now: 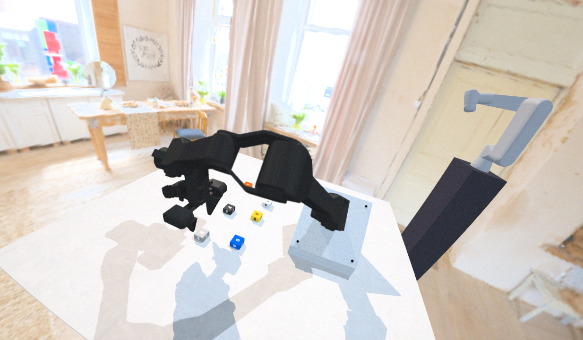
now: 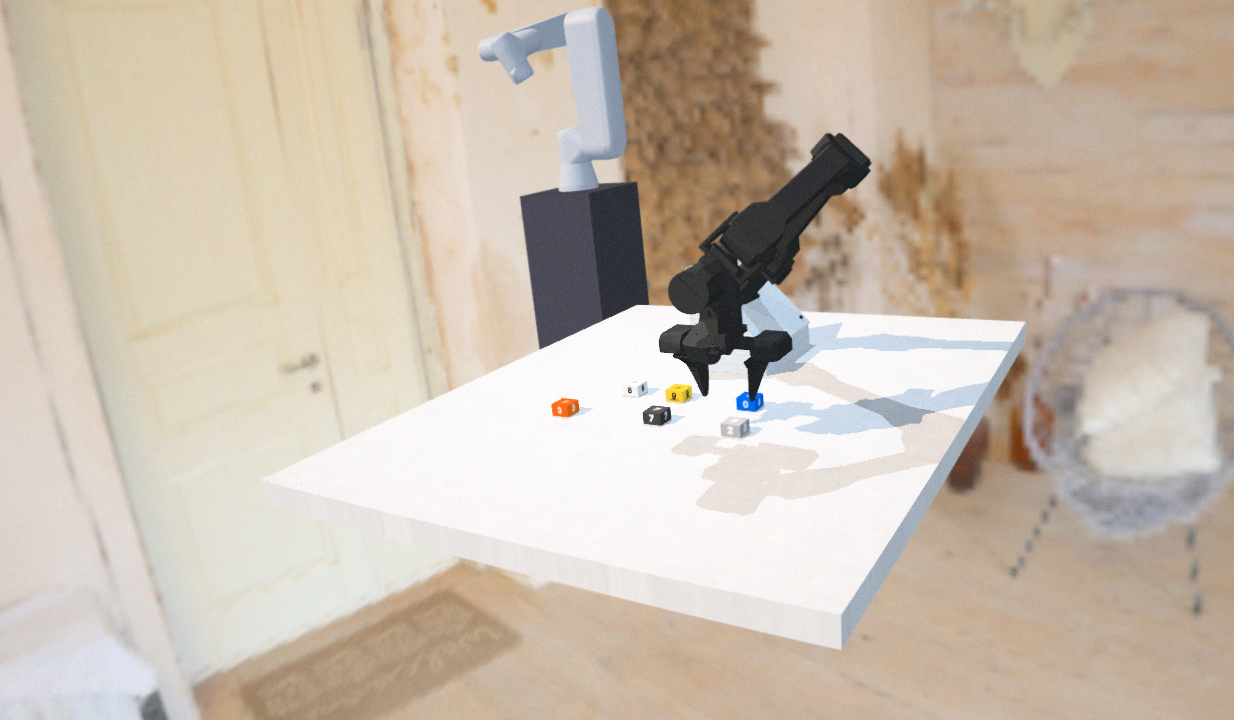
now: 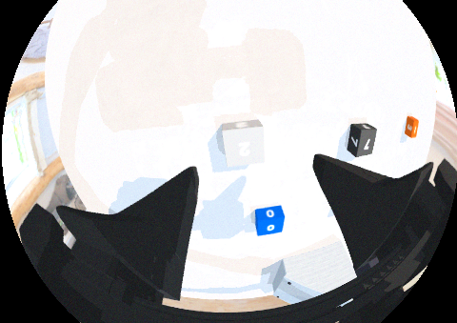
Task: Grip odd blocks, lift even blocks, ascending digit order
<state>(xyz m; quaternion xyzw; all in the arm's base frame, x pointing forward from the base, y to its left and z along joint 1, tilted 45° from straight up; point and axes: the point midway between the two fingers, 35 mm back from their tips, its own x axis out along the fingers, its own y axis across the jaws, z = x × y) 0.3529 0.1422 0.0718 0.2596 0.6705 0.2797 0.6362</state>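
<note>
The grey block marked 2 lies 4 cm below my gripper tip. Also, from my gripper tip: blue block marked 0: 11 cm behind, 2 cm to the right, 4 cm below; yellow block: 11 cm behind, 15 cm to the right, 4 cm below; black block marked 7: 1 cm behind, 13 cm to the right, 4 cm below.
</note>
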